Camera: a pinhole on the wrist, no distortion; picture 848 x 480 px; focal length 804.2 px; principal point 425.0 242.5 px. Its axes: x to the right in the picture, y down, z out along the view. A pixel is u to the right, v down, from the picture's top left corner.
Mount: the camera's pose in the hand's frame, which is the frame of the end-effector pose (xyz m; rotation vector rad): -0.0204 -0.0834 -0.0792 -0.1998 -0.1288 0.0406
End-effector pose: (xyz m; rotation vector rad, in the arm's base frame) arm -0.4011 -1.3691 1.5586 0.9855 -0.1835 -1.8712
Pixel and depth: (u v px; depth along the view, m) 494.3 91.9 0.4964
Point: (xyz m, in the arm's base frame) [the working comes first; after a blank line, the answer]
In the camera's frame: 0.0428 -0.0930 0.4964

-0.7429 -1.4166 1.8245
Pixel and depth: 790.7 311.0 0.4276
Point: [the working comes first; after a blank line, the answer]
In the camera's frame: 0.1944 0.0364 0.4276

-0.6381 -1.5847 1.7519
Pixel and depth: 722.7 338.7 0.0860
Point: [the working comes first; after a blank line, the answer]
In the camera's frame: 0.0318 0.0103 0.0860

-0.4432 -1.3423 1.5349
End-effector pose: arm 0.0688 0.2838 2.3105 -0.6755 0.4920 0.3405
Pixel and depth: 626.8 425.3 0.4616
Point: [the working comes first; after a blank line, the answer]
In the camera's frame: 0.1158 0.1049 0.4616

0.1585 0.6143 2.4796
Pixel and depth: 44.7 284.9 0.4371
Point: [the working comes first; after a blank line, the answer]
In the camera's frame: -0.2067 0.0230 0.4371

-0.0722 0.4638 2.6679
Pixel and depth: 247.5 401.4 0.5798
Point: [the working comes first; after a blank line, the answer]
In the camera's frame: -0.1280 0.1146 0.5798

-0.0382 0.6475 2.6632
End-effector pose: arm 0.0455 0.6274 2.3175 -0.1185 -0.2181 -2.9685
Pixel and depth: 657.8 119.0 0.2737
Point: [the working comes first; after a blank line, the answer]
In the camera's frame: 0.0792 -0.0420 0.2737

0.0252 0.7201 2.5125
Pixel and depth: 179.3 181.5 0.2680
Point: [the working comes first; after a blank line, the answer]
In the camera's frame: -0.0819 -0.0203 0.2680

0.1820 0.7291 2.4703
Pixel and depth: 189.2 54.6 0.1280
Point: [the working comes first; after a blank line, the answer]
In the camera's frame: -0.0375 -0.0299 0.1280

0.1060 0.7335 2.3443
